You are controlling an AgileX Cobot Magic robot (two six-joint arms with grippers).
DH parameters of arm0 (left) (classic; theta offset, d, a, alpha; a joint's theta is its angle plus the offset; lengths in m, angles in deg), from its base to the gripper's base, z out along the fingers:
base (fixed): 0 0 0 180
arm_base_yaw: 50.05 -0.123 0 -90
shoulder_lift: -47.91 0 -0.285 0
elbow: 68.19 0 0.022 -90
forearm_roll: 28.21 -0.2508 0 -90
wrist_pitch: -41.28 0 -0.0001 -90
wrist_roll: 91.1 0.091 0 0
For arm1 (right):
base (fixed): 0 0 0 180
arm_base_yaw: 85.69 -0.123 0 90
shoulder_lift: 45.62 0 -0.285 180
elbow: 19.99 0 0.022 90
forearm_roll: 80.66 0.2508 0 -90
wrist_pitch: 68.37 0 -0.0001 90
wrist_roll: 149.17 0.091 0 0
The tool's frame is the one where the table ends.
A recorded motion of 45 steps. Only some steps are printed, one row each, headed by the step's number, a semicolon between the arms.
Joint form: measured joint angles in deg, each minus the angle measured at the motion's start. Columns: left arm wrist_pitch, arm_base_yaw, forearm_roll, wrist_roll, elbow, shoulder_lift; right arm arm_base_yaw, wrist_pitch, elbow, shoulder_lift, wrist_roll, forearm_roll.
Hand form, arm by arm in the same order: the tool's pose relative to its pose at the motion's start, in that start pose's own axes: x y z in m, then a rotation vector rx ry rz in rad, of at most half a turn. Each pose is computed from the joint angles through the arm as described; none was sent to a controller.
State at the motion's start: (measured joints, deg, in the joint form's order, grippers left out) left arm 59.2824 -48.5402 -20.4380 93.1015 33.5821 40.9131; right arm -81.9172 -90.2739 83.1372 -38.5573 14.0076 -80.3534
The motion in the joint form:
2: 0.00 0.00 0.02 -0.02 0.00 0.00; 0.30 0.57 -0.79 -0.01 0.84 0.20
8: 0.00 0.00 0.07 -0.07 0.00 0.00; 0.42 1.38 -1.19 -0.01 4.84 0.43
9: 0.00 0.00 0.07 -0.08 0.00 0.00; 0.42 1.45 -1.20 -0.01 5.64 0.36
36: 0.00 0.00 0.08 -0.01 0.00 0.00; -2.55 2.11 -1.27 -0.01 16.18 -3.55
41: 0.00 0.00 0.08 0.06 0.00 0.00; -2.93 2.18 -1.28 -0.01 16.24 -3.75
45: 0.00 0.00 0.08 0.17 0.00 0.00; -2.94 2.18 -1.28 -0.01 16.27 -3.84
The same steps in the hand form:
2: 0.0000 0.0000 0.0000 0.0001 0.0000 -0.0007; 0.0034 0.0008 0.0015 0.0027 0.0046 0.0194
8: 0.0000 0.0000 0.0000 0.0004 0.0000 -0.0024; 0.0042 0.0011 0.0023 0.0053 -0.0023 0.0935
9: 0.0000 0.0000 0.0000 0.0004 0.0000 -0.0026; 0.0042 0.0010 0.0023 0.0059 -0.0033 0.1063
36: 0.0000 0.0000 0.0000 0.0004 0.0000 -0.0015; 0.0033 0.0014 0.0025 -0.0187 -0.0191 0.2125
41: 0.0000 0.0000 0.0000 0.0004 0.0000 -0.0003; 0.0032 0.0017 0.0025 -0.0237 -0.0211 0.2085
45: 0.0000 0.0000 0.0000 0.0004 0.0000 0.0016; 0.0032 0.0016 0.0025 -0.0234 -0.0211 0.2075

